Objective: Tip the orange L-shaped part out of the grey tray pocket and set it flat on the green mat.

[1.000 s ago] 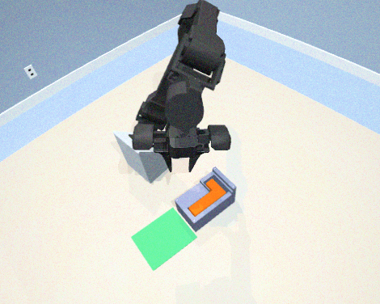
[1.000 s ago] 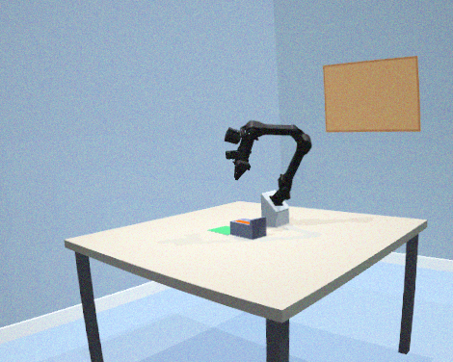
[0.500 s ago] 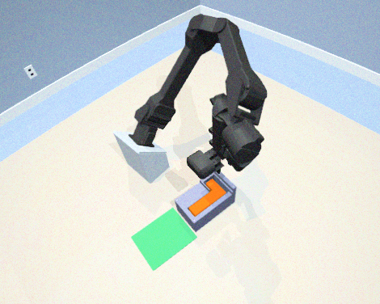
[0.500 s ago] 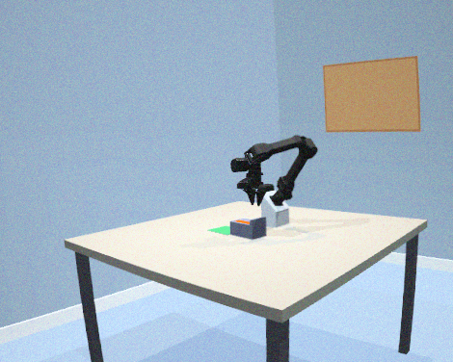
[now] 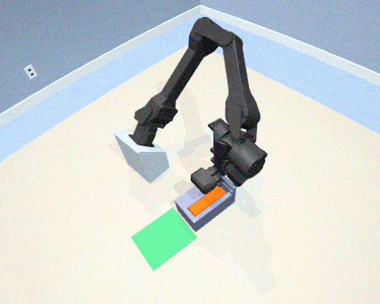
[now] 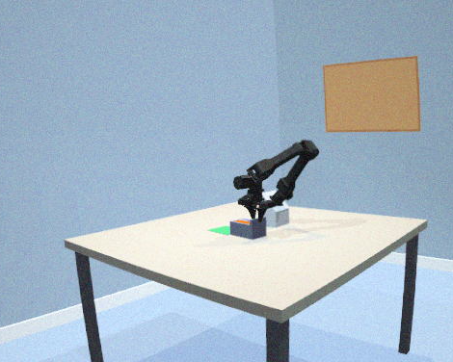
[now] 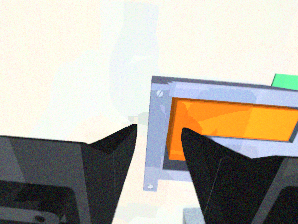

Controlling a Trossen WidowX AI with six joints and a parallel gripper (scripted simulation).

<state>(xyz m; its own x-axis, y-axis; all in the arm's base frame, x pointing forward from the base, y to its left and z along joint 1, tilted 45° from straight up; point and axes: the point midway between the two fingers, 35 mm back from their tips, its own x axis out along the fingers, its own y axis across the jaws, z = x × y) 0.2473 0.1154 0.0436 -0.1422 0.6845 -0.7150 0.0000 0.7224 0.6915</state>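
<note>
My gripper tip is now 10 mm past the orange L-shaped part, 50 mm to the left of it and 30 mm above it. From my gripper tip the other things lie so: green mat 10 mm behind, 220 mm to the right, 90 mm below.
</note>
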